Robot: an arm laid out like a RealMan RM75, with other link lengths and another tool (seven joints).
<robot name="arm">
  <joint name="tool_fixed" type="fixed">
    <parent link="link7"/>
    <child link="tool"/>
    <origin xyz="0.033 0.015 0.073" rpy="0 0.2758 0.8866"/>
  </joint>
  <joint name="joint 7" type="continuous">
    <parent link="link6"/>
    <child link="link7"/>
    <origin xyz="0 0 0.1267"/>
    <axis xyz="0 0 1"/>
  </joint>
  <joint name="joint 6" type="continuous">
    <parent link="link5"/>
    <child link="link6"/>
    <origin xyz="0 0 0"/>
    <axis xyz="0 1 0"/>
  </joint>
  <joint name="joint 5" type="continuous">
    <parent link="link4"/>
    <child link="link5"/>
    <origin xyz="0 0 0.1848"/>
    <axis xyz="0 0 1"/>
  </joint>
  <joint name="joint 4" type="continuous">
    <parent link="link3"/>
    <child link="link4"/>
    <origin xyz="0 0 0"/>
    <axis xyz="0 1 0"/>
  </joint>
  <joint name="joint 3" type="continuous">
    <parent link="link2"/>
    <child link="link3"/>
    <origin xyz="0 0 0.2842"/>
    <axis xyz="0 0 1"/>
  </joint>
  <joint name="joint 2" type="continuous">
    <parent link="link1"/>
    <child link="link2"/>
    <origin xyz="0 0 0"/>
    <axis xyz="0 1 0"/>
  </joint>
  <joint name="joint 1" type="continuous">
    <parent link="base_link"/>
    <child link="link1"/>
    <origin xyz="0 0 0.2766"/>
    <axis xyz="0 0 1"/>
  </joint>
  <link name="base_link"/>
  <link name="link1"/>
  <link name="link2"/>
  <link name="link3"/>
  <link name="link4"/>
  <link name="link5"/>
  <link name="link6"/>
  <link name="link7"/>
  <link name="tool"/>
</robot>
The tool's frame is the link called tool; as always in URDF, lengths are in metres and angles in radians. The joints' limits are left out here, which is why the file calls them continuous.
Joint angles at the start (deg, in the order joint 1, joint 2, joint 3, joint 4, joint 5, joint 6, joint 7): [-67.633, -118.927, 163.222, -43.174, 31.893, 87.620, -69.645]
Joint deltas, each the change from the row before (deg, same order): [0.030, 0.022, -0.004, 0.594, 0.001, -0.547, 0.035]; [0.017, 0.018, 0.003, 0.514, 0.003, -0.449, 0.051]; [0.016, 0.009, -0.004, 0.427, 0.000, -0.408, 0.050]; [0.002, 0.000, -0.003, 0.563, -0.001, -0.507, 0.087]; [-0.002, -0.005, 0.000, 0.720, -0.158, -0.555, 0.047]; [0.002, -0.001, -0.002, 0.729, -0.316, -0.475, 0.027]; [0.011, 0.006, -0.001, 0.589, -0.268, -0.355, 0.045]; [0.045, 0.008, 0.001, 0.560, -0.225, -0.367, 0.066]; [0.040, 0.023, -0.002, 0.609, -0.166, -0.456, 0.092]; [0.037, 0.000, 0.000, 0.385, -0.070, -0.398, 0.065]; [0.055, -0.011, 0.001, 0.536, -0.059, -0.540, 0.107]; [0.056, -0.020, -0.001, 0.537, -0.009, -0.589, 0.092]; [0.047, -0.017, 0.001, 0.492, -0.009, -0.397, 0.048]
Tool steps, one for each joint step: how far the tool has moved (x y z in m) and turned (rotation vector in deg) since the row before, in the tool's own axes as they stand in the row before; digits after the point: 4 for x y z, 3 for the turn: [-0.0003, -0.0006, 0.0016, -0.057, -0.046, 0.307]; [-0.0001, -0.0006, 0.0013, -0.067, -0.021, 0.295]; [-0.0002, -0.0005, 0.0012, -0.042, -0.041, 0.253]; [0.0000, -0.0007, 0.0016, -0.074, -0.018, 0.374]; [0.0005, -0.0014, 0.0021, 0.039, 0.117, 0.444]; [0.0010, -0.0019, 0.0021, 0.171, 0.252, 0.440]; [0.0009, -0.0014, 0.0017, 0.140, 0.232, 0.363]; [0.0006, -0.0010, 0.0016, 0.108, 0.188, 0.328]; [0.0004, -0.0010, 0.0017, 0.068, 0.115, 0.371]; [-0.0001, -0.0005, 0.0011, 0.034, -0.028, 0.236]; [-0.0001, -0.0006, 0.0017, -0.001, -0.027, 0.336]; [-0.0003, -0.0004, 0.0018, -0.030, -0.079, 0.319]; [0.0002, -0.0003, 0.0017, -0.058, 0.062, 0.250]
